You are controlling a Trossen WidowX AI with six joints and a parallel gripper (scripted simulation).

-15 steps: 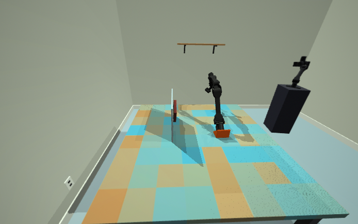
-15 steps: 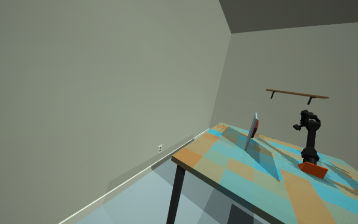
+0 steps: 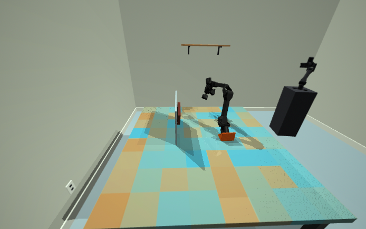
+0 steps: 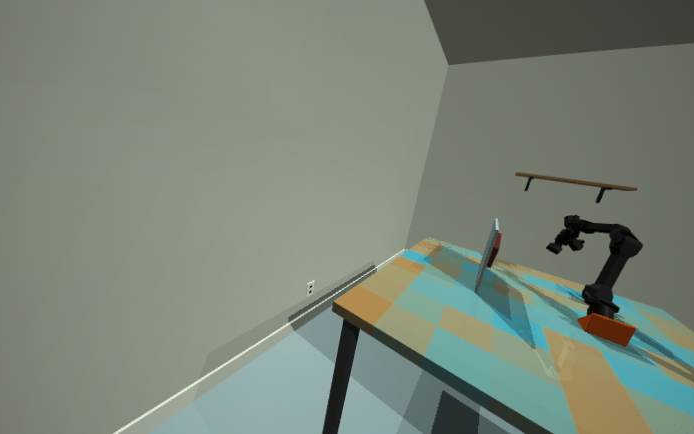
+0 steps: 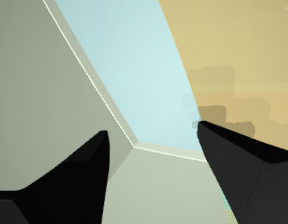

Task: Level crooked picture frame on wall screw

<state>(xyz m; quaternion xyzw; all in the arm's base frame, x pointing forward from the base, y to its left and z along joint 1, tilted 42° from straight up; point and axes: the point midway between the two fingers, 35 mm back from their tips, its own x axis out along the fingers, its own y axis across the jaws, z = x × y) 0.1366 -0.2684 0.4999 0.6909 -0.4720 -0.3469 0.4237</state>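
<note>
Now: gripper tip 470 mm to the right of the picture frame, 260 mm short of it and 20 mm above it. Also, from my gripper tip: wall panel (480 mm to the left, 270 mm ahead, 30 mm below).
</note>
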